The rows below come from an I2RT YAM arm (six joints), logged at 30 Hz.
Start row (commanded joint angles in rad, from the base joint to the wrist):
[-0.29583 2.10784 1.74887 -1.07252 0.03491 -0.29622]
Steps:
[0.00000 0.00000 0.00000 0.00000 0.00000 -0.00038]
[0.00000 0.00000 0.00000 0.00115 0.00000 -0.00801]
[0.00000 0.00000 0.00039 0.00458 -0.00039 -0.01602]
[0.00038 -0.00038 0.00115 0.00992 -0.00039 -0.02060]
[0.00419 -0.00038 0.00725 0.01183 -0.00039 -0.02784]
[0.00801 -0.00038 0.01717 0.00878 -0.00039 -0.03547]
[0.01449 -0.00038 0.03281 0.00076 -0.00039 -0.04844]
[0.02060 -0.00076 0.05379 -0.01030 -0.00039 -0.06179]
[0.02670 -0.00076 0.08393 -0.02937 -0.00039 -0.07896]
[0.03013 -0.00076 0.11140 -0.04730 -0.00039 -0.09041]
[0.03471 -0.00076 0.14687 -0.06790 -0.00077 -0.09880]
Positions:
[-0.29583 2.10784 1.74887 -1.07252 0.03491 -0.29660]
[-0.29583 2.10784 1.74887 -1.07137 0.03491 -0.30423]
[-0.29583 2.10784 1.74926 -1.06794 0.03452 -0.31224]
[-0.29545 2.10746 1.75002 -1.06260 0.03452 -0.31682]
[-0.29164 2.10746 1.75612 -1.06069 0.03452 -0.32406]
[-0.28782 2.10746 1.76604 -1.06374 0.03452 -0.33169]
[-0.28134 2.10746 1.78168 -1.07176 0.03452 -0.34466]
[-0.27523 2.10708 1.80266 -1.08282 0.03452 -0.35801]
[-0.26913 2.10708 1.83280 -1.10189 0.03452 -0.37518]
[-0.26570 2.10708 1.86027 -1.11982 0.03452 -0.38663]
[-0.26112 2.10708 1.89574 -1.14042 0.03414 -0.39502]

